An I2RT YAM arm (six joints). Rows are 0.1 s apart.
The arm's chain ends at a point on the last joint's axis. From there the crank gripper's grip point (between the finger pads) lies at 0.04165 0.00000 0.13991 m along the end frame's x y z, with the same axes.
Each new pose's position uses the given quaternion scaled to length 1; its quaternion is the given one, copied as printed.
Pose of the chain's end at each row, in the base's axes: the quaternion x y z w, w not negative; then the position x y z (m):
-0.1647 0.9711 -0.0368 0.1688 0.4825 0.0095 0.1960
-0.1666 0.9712 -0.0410 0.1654 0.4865 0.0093 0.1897
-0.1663 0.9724 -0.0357 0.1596 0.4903 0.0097 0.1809
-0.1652 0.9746 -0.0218 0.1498 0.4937 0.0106 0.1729
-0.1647 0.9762 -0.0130 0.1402 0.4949 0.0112 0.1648
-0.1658 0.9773 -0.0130 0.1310 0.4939 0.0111 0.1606
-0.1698 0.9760 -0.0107 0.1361 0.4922 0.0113 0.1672
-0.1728 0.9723 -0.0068 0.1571 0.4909 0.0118 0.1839
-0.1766 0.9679 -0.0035 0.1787 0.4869 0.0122 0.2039
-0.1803 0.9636 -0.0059 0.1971 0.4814 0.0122 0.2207
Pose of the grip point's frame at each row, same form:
-0.1647 0.9711 -0.0368 0.1688 0.4930 -0.0066 0.0513
-0.1666 0.9712 -0.0410 0.1654 0.4963 -0.0082 0.0451
-0.1663 0.9724 -0.0357 0.1596 0.4982 -0.0065 0.0360
-0.1652 0.9746 -0.0218 0.1498 0.4981 -0.0021 0.0275
-0.1647 0.9762 -0.0130 0.1402 0.4960 0.0006 0.0192
-0.1658 0.9773 -0.0130 0.1310 0.4924 0.0000 0.0151
-0.1698 0.9760 -0.0107 0.1361 0.4922 0.0009 0.0216
-0.1728 0.9723 -0.0068 0.1571 0.4969 0.0035 0.0383
-0.1766 0.9679 -0.0035 0.1787 0.4991 0.0058 0.0586
-0.1803 0.9636 -0.0059 0.1971 0.4991 0.0060 0.0759

